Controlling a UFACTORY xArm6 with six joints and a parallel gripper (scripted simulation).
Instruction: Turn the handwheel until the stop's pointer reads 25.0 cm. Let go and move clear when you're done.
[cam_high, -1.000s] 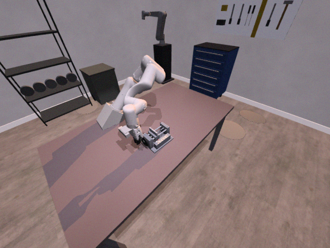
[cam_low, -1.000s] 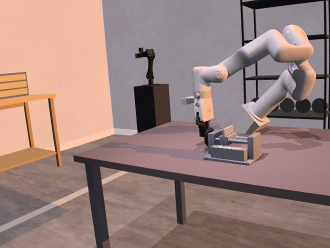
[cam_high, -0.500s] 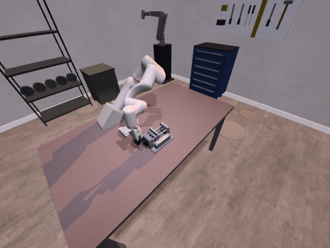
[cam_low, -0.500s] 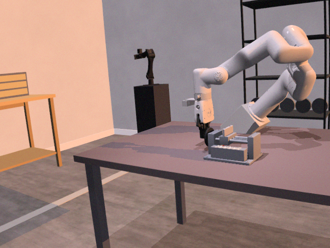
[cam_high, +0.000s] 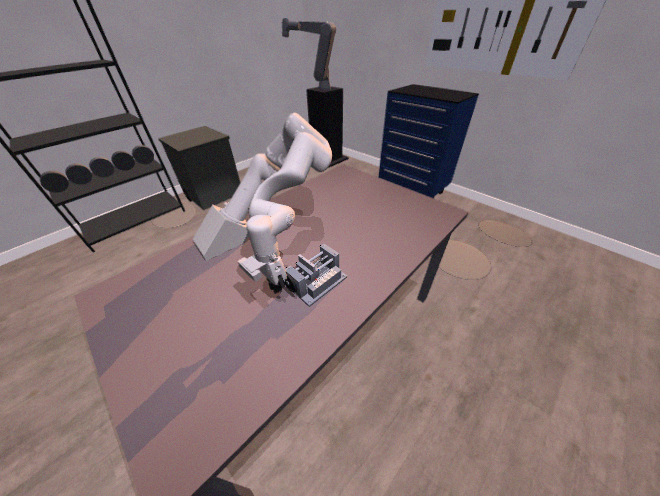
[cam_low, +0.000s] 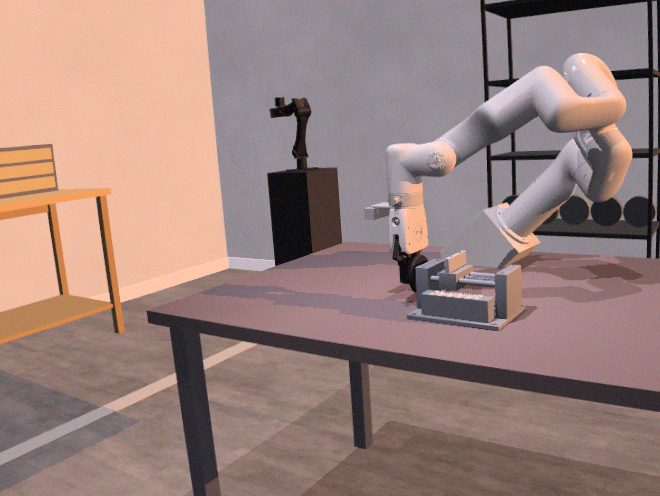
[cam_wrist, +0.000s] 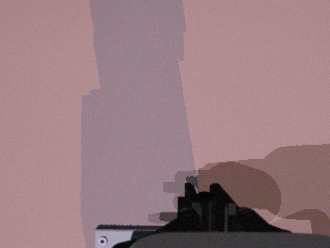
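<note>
Right now the sliding stop block is 40 mm ahead of my hand, 130 mm to the left of it and 20 mm above it. From my hand the other things lie so: black handwheel: 10 mm ahead, 20 mm to the left.
</note>
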